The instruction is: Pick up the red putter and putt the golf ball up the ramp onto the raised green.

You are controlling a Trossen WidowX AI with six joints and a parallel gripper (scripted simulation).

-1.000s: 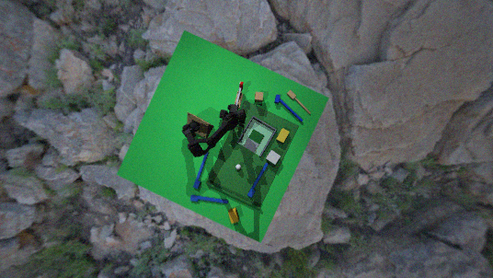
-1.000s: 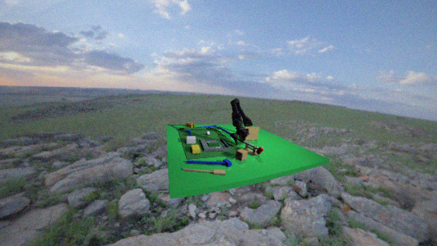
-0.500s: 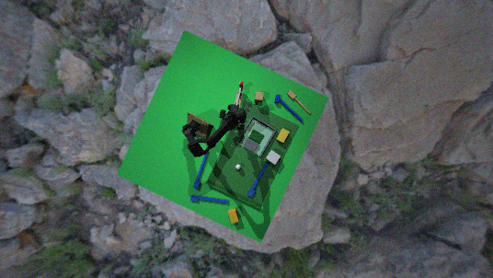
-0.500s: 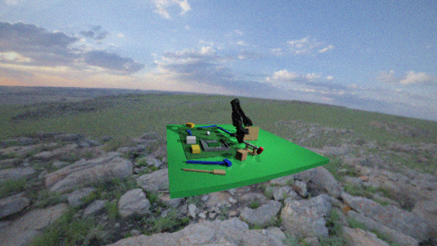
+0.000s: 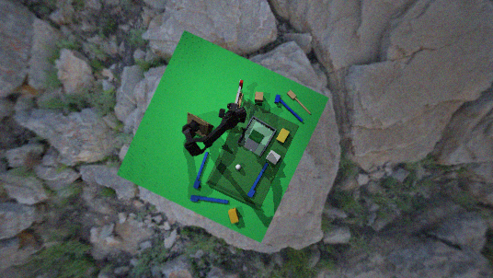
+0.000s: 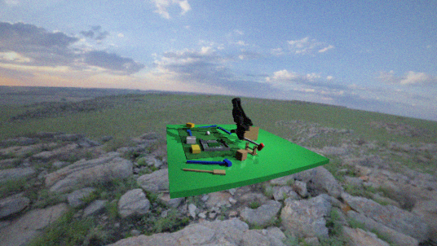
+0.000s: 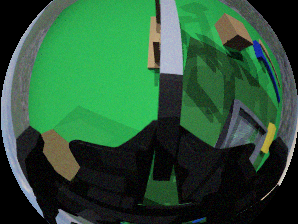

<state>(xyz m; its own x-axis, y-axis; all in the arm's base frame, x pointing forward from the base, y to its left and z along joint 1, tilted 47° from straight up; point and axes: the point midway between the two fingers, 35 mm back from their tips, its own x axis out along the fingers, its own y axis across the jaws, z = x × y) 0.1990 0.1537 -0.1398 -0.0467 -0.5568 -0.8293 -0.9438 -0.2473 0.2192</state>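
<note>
Now: gripper tip 4 cm past the red putter, 11 cm to the right of it and 2 cm below it. Also, from my gripper tip: wooden stand: 4 cm behind, 12 cm to the left, 3 cm below; wooden block: 8 cm ahead, 23 cm to the left, 3 cm below; dark green course: 28 cm ahead, 18 cm to the right, 6 cm below.
</note>
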